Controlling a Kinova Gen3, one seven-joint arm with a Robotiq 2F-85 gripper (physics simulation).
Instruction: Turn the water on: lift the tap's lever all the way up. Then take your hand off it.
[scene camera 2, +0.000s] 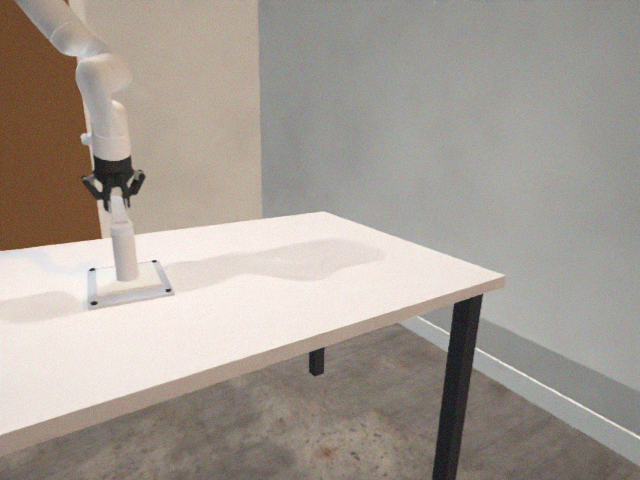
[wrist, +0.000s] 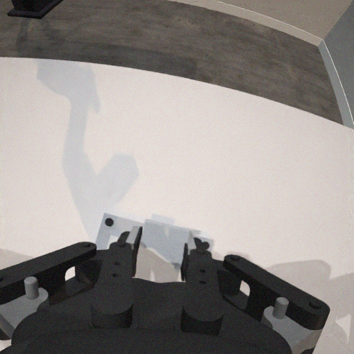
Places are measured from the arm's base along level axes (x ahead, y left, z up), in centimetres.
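Pixels of known places: gripper, between the fingertips: (scene camera 2: 117, 210).
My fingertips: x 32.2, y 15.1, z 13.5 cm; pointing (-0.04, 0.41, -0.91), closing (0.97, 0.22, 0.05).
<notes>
Ahead of a thing's pixels: the offset from my fingertips to its top centre. "spot": to the spot under its first point. Level surfaces: height alone.
The white tap @(spot: dz -7.7, dx +1.1, dy -11.6 cm) (scene camera 2: 125, 253) stands upright on its base plate @(spot: dz -15.1, dx +1.1, dy -20.3 cm) (scene camera 2: 129, 298) (wrist: 115, 219) on the table. Its pale lever @(dz +3.4, dx +0.4, dy -4.5 cm) (scene camera 2: 119, 211) (wrist: 167, 245) slopes steeply up from the top of the tap's body. My gripper (scene camera 2: 117, 204) (wrist: 160, 240) points down from above and is shut on the lever, with one finger on each side of it. In the wrist view the fingers and the gripper's body hide part of the lever and most of the tap and plate.
The white table @(dz -15.9 cm) (scene camera 2: 310, 304) (wrist: 225, 165) has dark legs (scene camera 2: 457, 377). A grey wall (scene camera 2: 439, 129) rises behind its right side, and a brown panel (scene camera 2: 41, 129) stands at the left. Shadows of the arm fall on the table top.
</notes>
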